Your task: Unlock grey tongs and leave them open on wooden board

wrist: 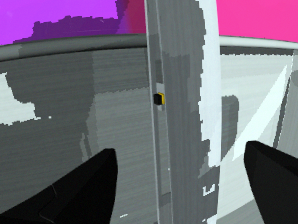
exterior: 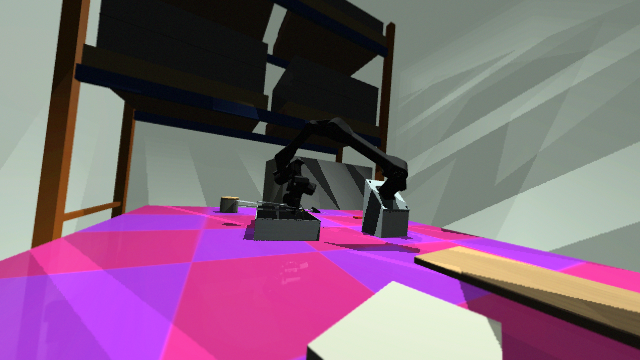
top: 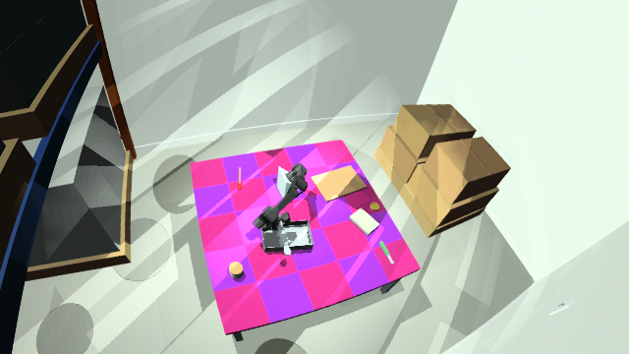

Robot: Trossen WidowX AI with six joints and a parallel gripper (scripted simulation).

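The roasting tin lies 5 cm ahead of my gripper tip, 1 cm to the left of it and 3 cm below it. Round my gripper tip: white block 16 cm ahead, 55 cm to the left, 4 cm below; then wooden board 22 cm behind, 59 cm to the left, 5 cm below; then round tub 16 cm ahead, 37 cm to the right, 2 cm below.
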